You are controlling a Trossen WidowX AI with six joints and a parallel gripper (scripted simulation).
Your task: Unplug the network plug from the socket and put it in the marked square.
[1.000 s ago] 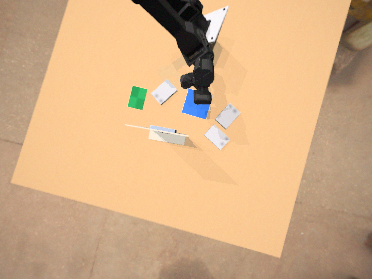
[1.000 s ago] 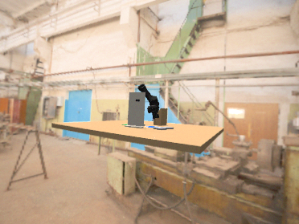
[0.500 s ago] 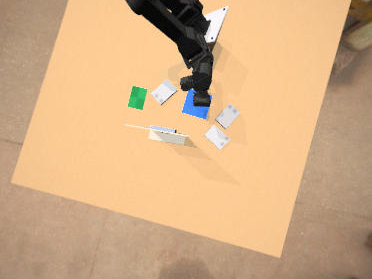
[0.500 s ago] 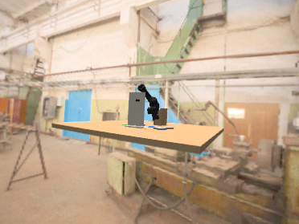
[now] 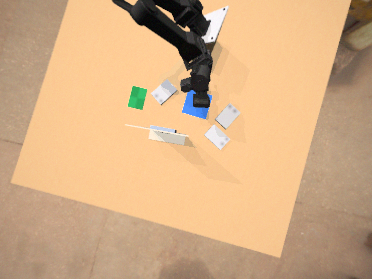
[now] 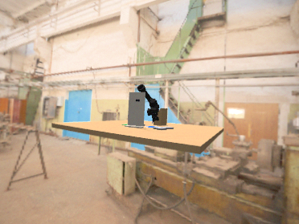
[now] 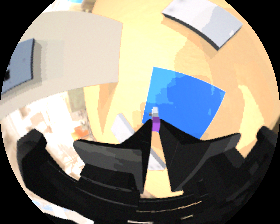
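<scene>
The blue marked square lies 10 mm behind my gripper tip and 50 mm below it. Also, from my gripper tip: upright panel (170 mm ahead, 80 mm to the right, 100 mm above); then network plug (10 mm ahead).
</scene>
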